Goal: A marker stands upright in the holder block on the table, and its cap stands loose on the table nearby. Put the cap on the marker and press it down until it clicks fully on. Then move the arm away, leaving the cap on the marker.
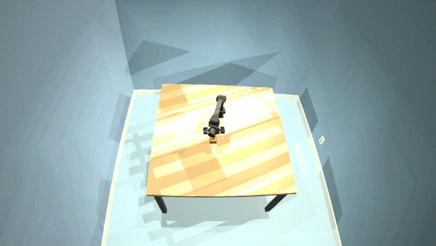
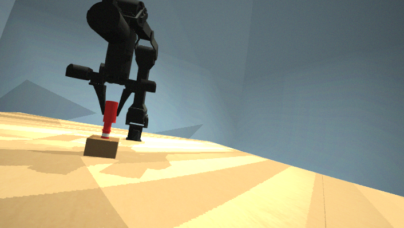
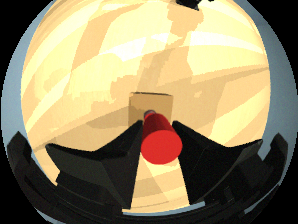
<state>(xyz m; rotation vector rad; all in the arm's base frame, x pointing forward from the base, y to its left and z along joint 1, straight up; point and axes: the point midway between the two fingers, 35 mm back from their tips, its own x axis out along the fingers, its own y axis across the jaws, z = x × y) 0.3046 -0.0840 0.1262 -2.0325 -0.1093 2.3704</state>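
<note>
The brown holder block is 7 cm below my gripper tip and 1 cm ahead of it. Round my gripper tip: red cap (1 cm ahead, 1 cm above).
</note>
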